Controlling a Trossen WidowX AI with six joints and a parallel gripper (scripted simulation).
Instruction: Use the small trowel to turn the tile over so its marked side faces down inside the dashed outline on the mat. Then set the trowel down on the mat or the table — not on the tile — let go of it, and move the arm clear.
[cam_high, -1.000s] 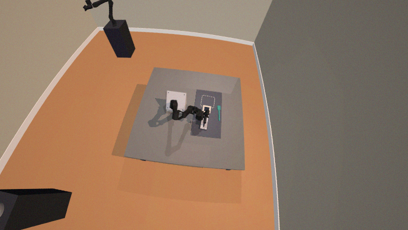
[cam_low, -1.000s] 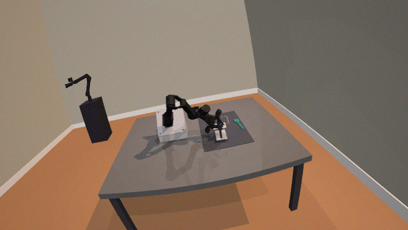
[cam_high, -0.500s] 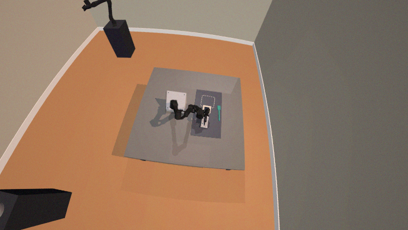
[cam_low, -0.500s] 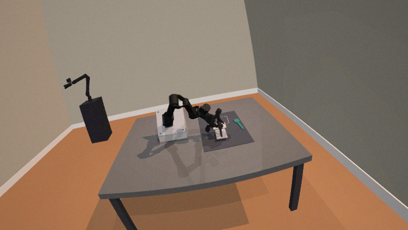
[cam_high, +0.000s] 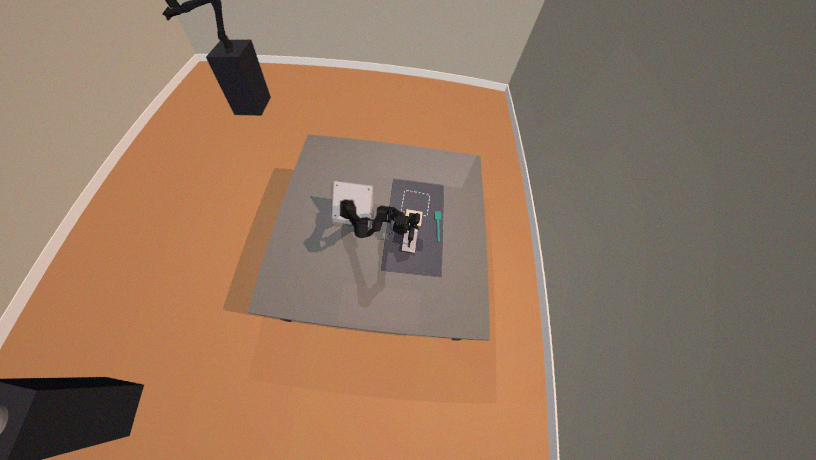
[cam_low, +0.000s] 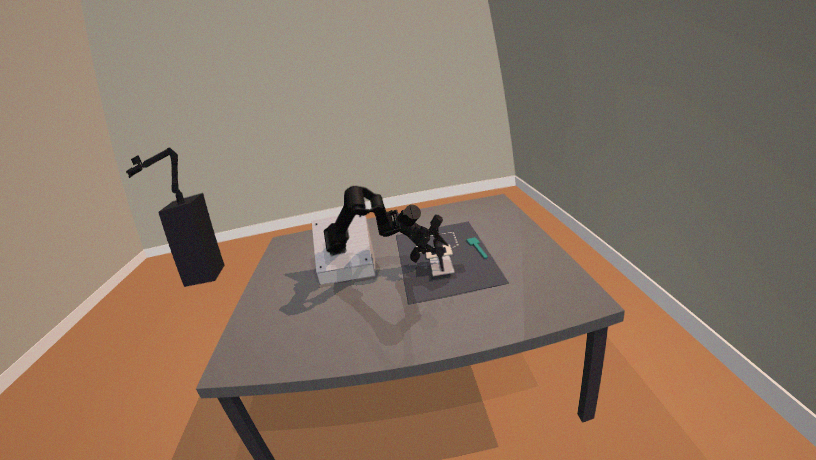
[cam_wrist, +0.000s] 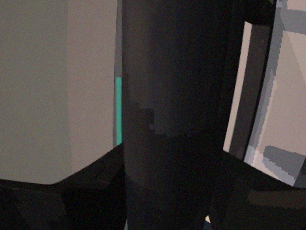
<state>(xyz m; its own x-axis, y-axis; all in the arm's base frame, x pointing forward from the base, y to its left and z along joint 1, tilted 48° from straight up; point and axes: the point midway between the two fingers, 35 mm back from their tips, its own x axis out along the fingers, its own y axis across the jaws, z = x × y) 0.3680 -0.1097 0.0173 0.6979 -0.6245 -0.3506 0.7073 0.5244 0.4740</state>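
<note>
The dark mat is 80 mm below my gripper tip and 70 mm to the left of it. Also, from my gripper tip: trowel: 30 mm behind, 10 mm below; tile: 110 mm to the left, 50 mm below, 10 mm behind.
</note>
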